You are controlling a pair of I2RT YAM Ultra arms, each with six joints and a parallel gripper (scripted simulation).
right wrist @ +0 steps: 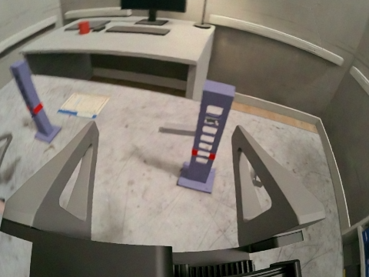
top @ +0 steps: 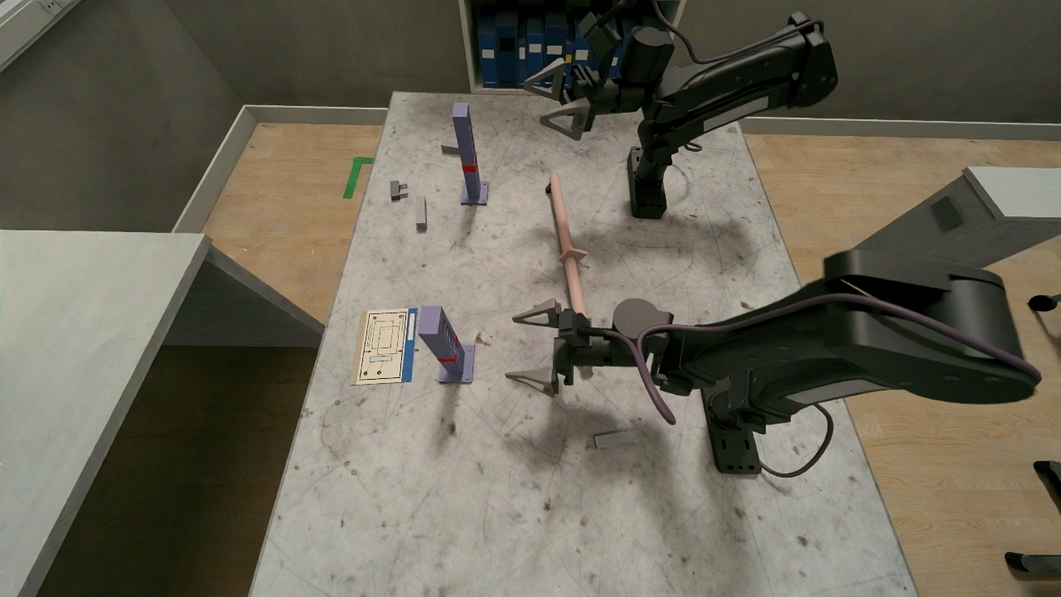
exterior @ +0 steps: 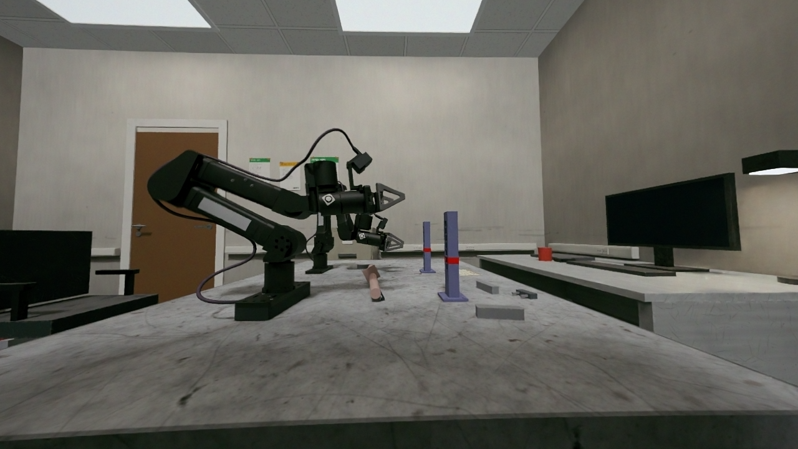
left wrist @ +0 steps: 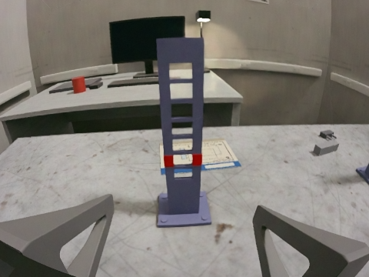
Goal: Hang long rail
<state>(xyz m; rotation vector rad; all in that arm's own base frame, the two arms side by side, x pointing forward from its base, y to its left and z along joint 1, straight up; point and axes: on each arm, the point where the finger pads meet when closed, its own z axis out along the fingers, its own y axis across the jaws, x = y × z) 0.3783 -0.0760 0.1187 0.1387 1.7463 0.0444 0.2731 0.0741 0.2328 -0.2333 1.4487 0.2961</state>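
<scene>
Right now my right hand is 240 mm above the pink rail, 180 mm to the right of it and 50 mm past it. From my right hand the other things lie so: grey part: 310 mm ahead, 250 mm below, 70 mm to the right; paper card: 330 mm ahead, 320 mm to the left, 260 mm below.
The pink rail lies 13 cm behind my left hand, 21 cm to the right of it and 10 cm below it. Round my left hand: grey part: 23 cm ahead, 46 cm to the right, 11 cm below; paper card: 24 cm ahead, 7 cm to the right, 12 cm below.
</scene>
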